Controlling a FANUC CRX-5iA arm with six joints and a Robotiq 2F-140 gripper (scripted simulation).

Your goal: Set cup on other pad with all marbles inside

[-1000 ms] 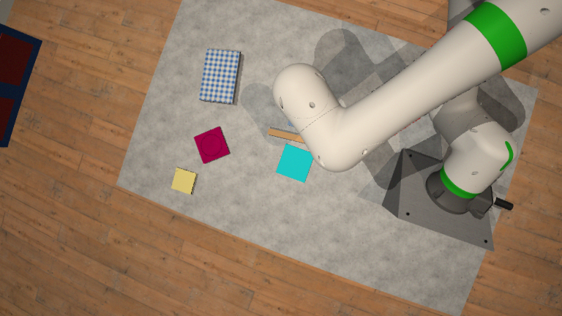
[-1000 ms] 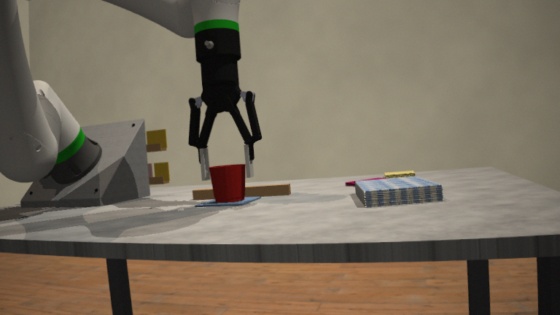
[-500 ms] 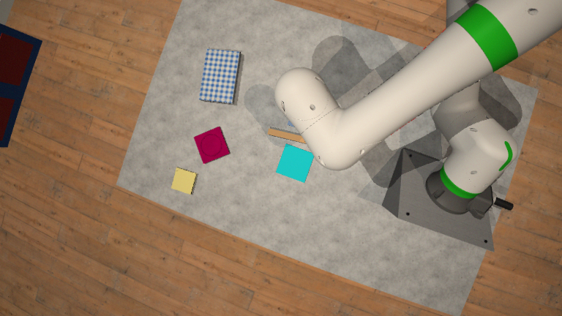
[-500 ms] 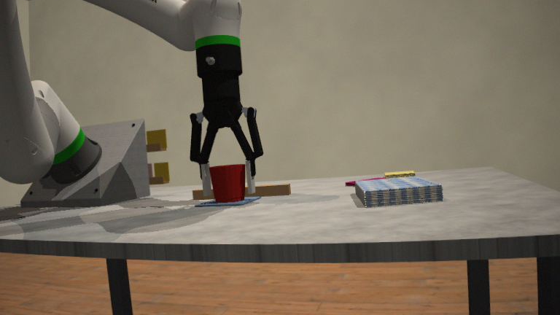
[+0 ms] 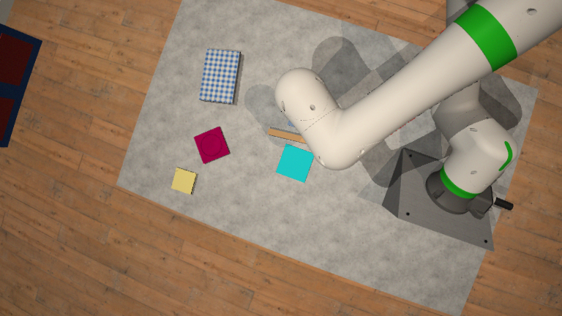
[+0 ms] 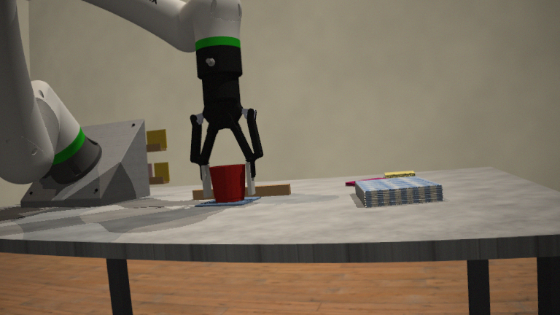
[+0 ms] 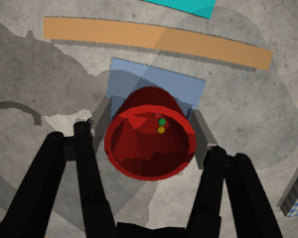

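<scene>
Now: hand 20 mm above the red cup. Also, from my hand: light blue pad: 50 mm below; wooden rail: 10 mm behind, 80 mm to the left, 40 mm below; cyan pad: 20 mm behind, 160 mm to the left, 50 mm below.
</scene>
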